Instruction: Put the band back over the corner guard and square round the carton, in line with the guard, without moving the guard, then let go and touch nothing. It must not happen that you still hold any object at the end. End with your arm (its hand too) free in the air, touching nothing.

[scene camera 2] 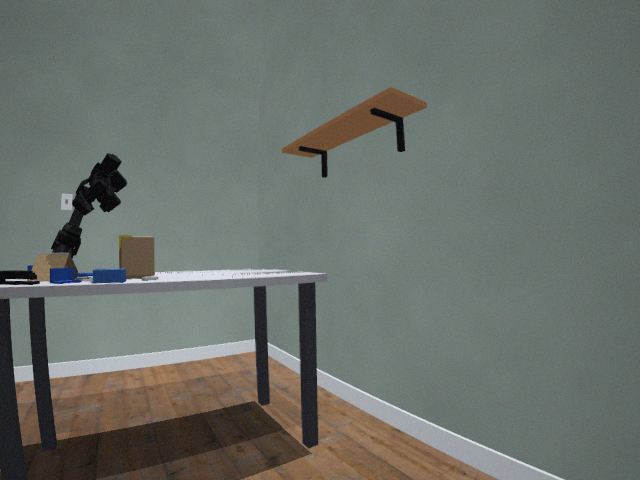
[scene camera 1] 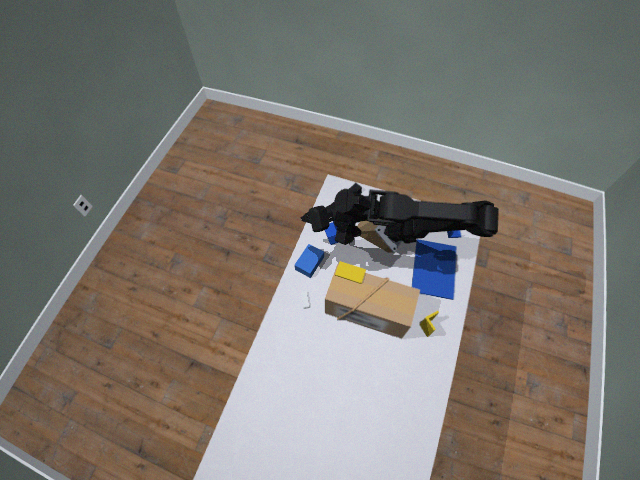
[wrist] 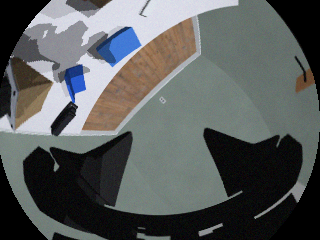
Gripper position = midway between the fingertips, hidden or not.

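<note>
In scene camera 1 the robot's gripper (scene camera 1: 310,215) appears together with a blue mat (scene camera 1: 434,267) and a brown carton (scene camera 1: 390,309). Scene camera 2 shows the gripper (scene camera 2: 98,203) and the carton (scene camera 2: 137,253). In the wrist view there is a blue block (wrist: 123,42) as well as the gripper (wrist: 169,134), while the mat is out of frame in the wrist view.
</note>
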